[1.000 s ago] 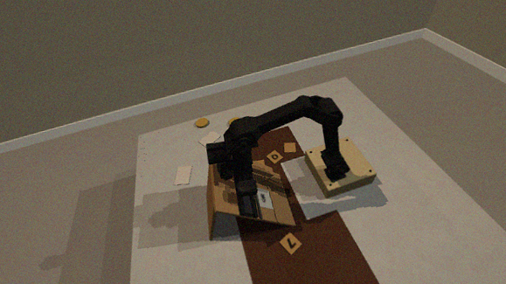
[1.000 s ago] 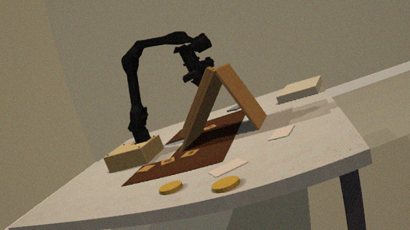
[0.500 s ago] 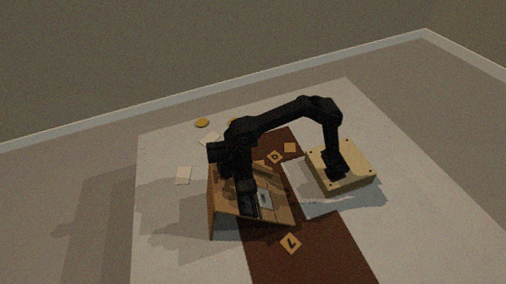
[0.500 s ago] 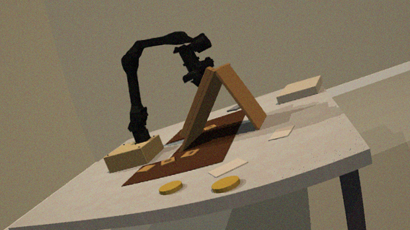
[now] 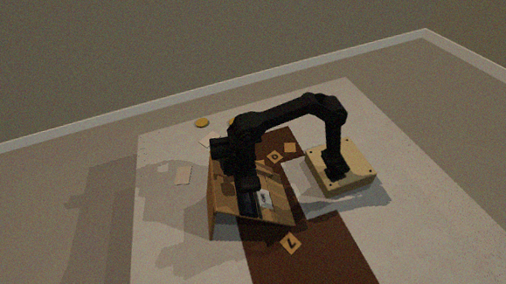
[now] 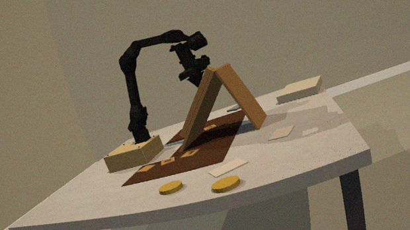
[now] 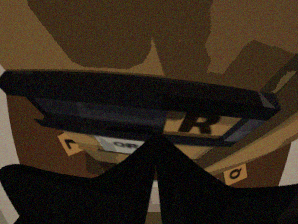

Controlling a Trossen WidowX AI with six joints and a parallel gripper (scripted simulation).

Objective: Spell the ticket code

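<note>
My gripper tip is now 9 cm above the white ticket, 4 cm to the right of it and 4 cm past it. From my gripper tip the other things lie so: flat beige box 40 cm ahead, 33 cm to the left, 17 cm below; brown mat 19 cm below, 15 cm behind, 1 cm to the left.
</note>
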